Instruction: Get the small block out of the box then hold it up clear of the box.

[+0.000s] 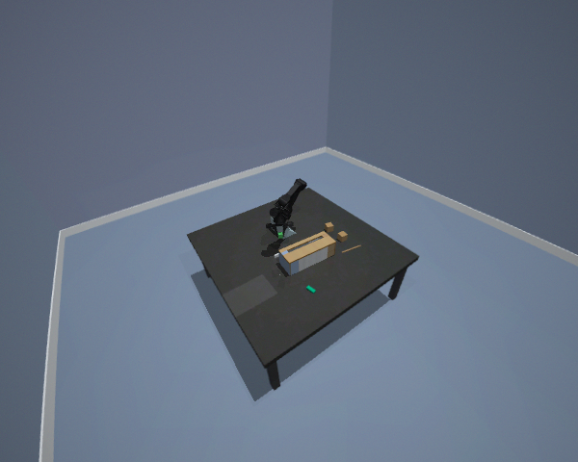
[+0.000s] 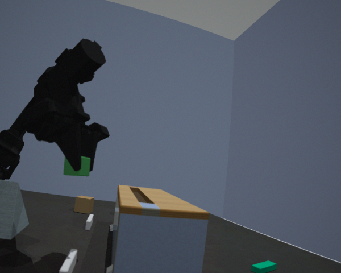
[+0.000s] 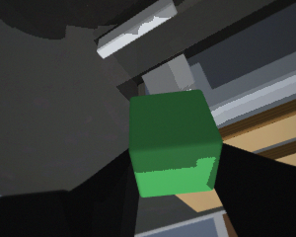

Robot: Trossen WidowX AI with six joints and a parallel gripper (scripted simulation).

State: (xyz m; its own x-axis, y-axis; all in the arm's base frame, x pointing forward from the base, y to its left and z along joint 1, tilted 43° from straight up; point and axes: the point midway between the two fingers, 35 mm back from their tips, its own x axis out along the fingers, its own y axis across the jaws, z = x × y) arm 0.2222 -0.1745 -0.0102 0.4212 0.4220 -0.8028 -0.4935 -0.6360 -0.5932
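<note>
Right now the green block is 1 cm behind my gripper tip, 1 cm to the left of it and 1 cm above it. Also, from my gripper tip: thin stick 27 cm ahead, 45 cm to the left, 17 cm below; box 11 cm ahead, 13 cm to the left, 11 cm below.
</note>
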